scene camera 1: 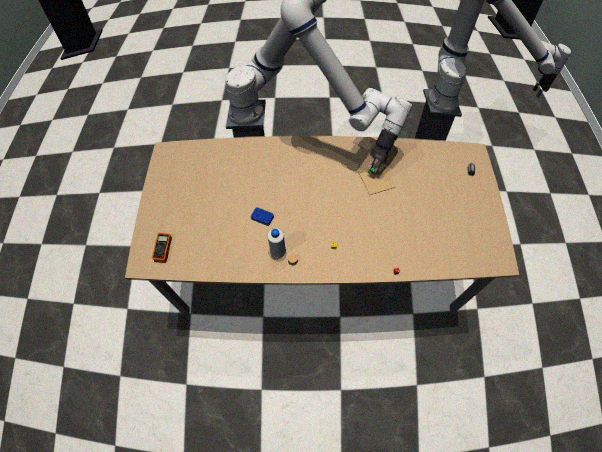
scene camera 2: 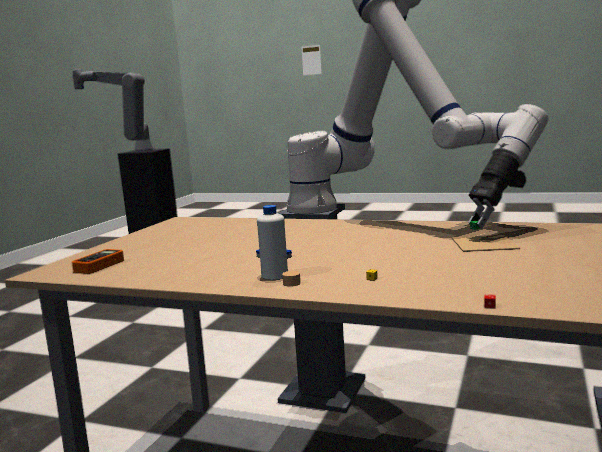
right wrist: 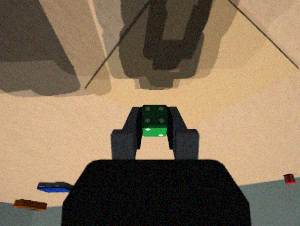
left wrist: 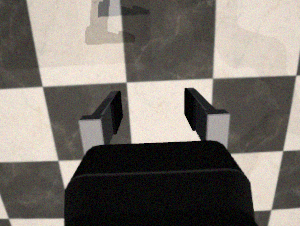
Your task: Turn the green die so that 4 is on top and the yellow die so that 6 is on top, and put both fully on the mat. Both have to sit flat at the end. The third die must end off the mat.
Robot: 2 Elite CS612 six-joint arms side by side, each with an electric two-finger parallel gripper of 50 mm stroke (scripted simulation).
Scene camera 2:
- my right gripper: 475,225
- multimeter: 108,257
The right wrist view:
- my right gripper: 154,119
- green die: 154,117
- thin tan mat: 203,64
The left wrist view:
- my left gripper: 152,102
